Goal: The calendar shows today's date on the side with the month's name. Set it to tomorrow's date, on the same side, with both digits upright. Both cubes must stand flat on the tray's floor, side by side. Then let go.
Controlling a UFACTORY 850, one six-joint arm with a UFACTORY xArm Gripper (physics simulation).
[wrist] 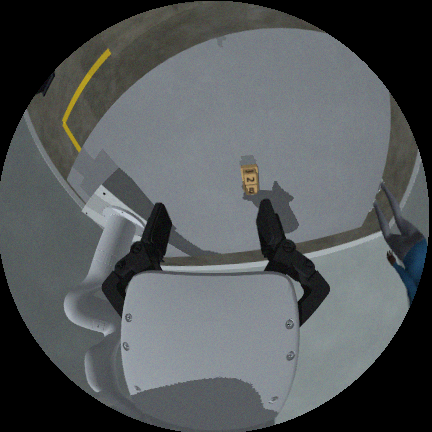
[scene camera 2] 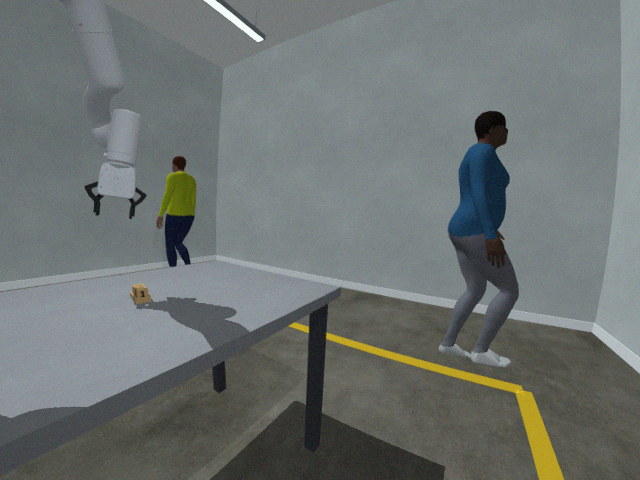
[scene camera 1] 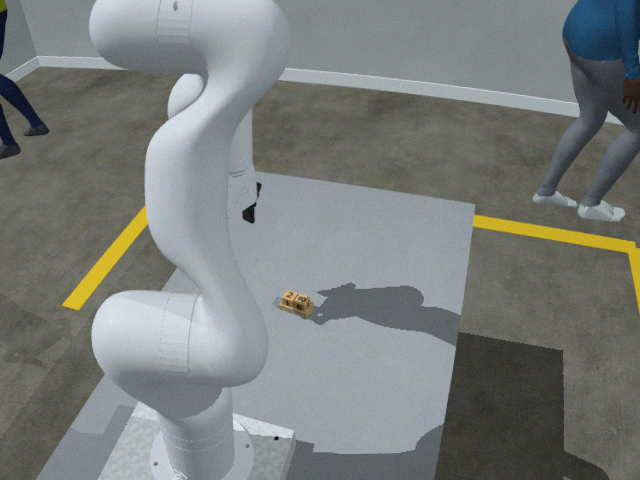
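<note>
The wooden calendar tray (scene camera 1: pixel 295 311) (scene camera 2: pixel 146 300) stands on the table, holding two wooden cubes side by side. One cube (scene camera 1: pixel 289 296) (wrist: pixel 250 179) has a 2 on top and a 1 on the side facing scene camera 1. The other cube (scene camera 1: pixel 302 300) (wrist: pixel 251 190) has what looks like an 8 on top; its side digit looks like a 6 or 8, too small to be sure. In scene camera 2, the end cube (scene camera 2: pixel 140 293) shows a 1. The month's name is not readable. My gripper (scene camera 1: pixel 253 206) (scene camera 2: pixel 113 214) (wrist: pixel 211 210) is open and empty, high above the table and away from the calendar.
The grey table (scene camera 1: pixel 372 242) (scene camera 2: pixel 77 330) (wrist: pixel 300 110) bears the calendar and the arm's base (scene camera 1: pixel 263 439). The arm's shadow falls beside the tray. A person in blue (scene camera 1: pixel 599 36) (scene camera 2: pixel 478 191) and one in yellow-green (scene camera 2: pixel 180 193) stand on the floor beyond the table.
</note>
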